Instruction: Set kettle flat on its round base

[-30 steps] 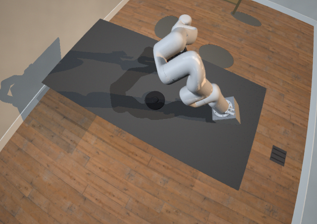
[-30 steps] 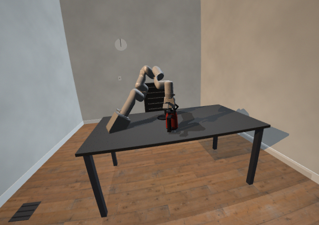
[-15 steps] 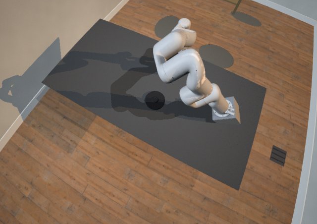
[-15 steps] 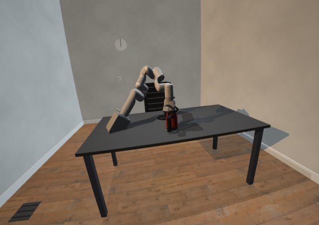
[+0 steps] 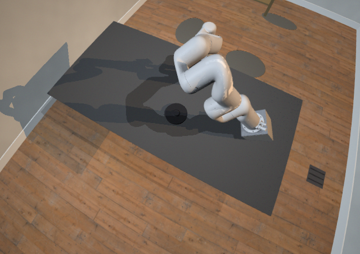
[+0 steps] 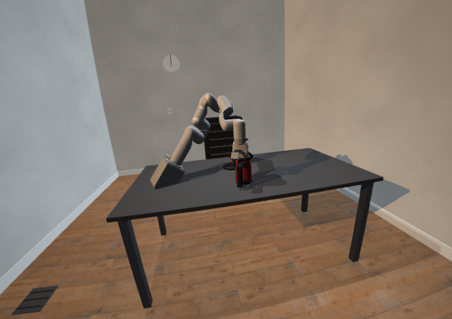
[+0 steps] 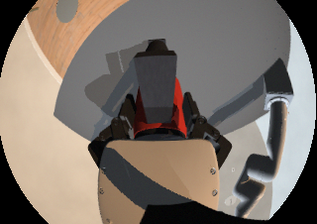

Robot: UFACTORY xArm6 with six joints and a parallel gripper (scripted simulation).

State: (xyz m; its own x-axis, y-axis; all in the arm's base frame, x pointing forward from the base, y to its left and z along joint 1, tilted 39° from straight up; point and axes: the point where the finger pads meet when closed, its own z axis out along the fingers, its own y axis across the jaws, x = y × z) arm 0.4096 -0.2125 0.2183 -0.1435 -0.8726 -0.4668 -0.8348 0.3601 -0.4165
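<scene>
Right now the red kettle is 50 mm below my hand, 30 mm to the left of it and 10 mm ahead of it. Also, from my hand: round black base: 350 mm to the left, 130 mm below, 90 mm behind.
</scene>
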